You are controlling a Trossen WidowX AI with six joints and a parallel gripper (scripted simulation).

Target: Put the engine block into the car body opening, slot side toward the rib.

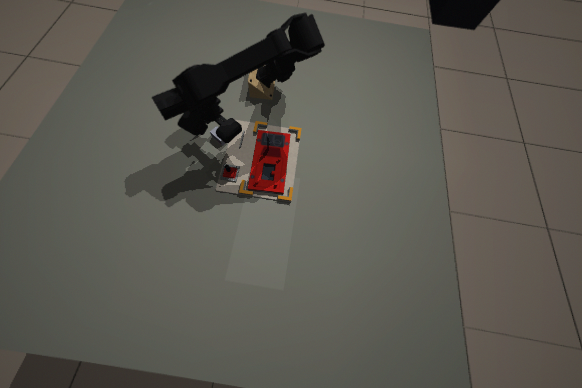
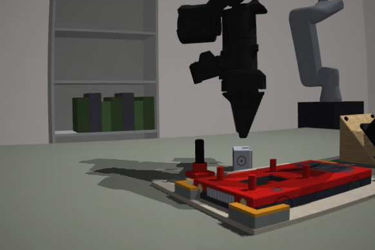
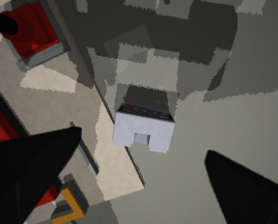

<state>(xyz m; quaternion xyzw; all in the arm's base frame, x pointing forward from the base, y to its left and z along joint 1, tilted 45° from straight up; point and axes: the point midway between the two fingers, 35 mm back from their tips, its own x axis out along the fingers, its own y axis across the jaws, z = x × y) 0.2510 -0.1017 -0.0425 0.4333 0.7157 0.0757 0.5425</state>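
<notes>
The grey engine block is 3 cm below my gripper tip.
</notes>
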